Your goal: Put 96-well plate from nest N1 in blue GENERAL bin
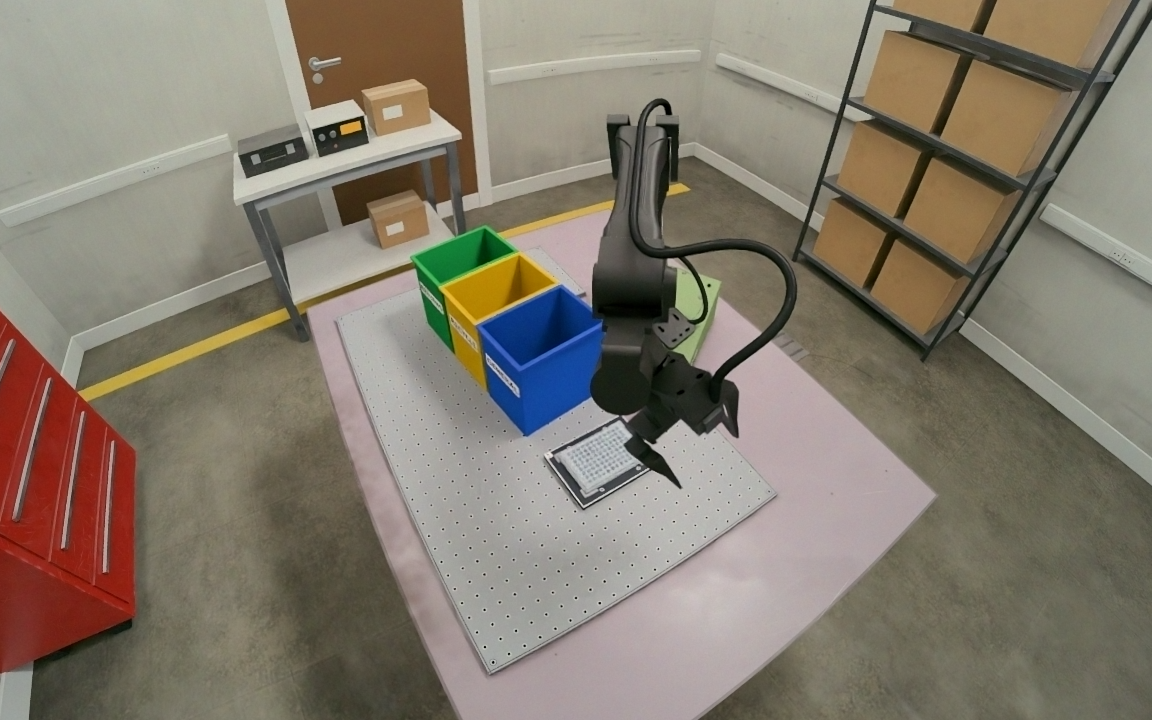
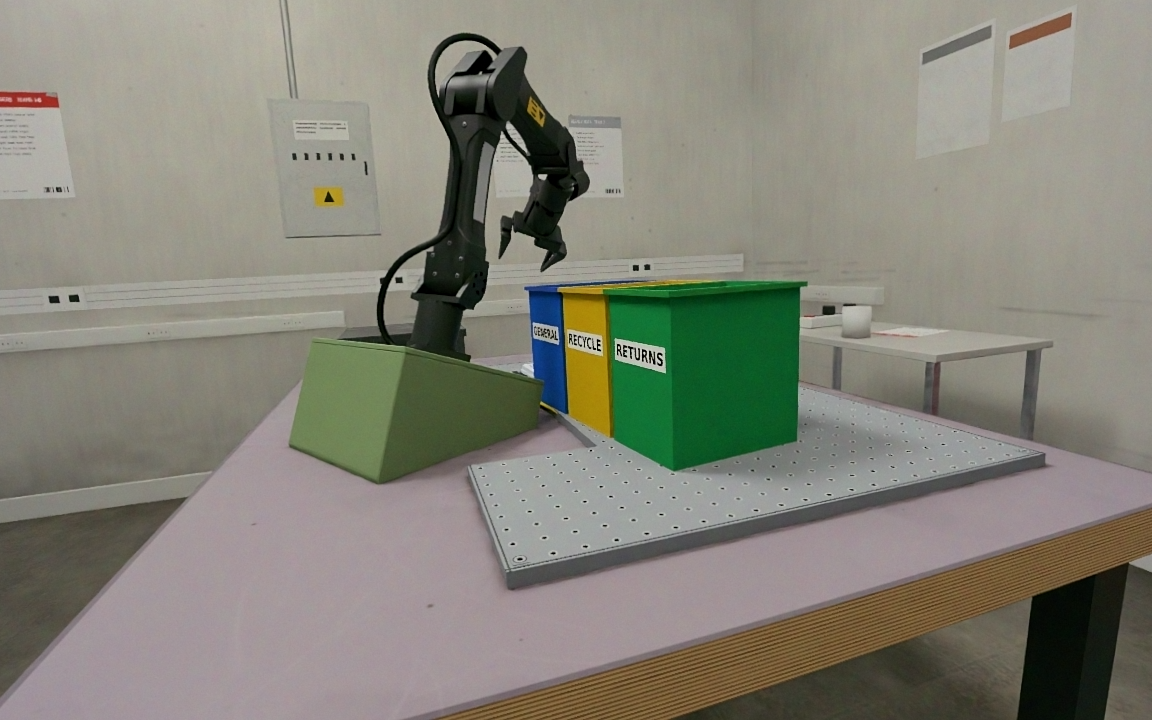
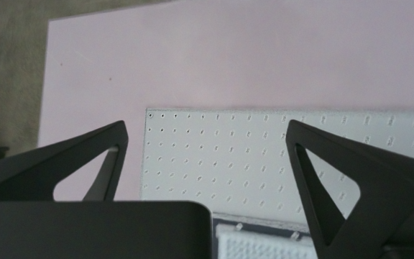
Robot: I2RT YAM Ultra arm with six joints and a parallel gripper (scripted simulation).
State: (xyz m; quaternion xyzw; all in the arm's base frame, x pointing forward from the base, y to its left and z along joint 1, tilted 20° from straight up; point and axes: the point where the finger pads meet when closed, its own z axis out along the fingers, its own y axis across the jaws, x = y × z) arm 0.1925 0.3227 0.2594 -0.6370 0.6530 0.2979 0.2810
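The 96-well plate is 10 mm ahead of my hand, 170 mm to the right of it and 210 mm below it. The rest, counted from my hand: yellow recycle bin: 20 mm ahead, 490 mm to the right, 130 mm below; then plate nest N1: 10 mm ahead, 170 mm to the right, 220 mm below; then blue general bin: 10 mm ahead, 360 mm to the right, 130 mm below.
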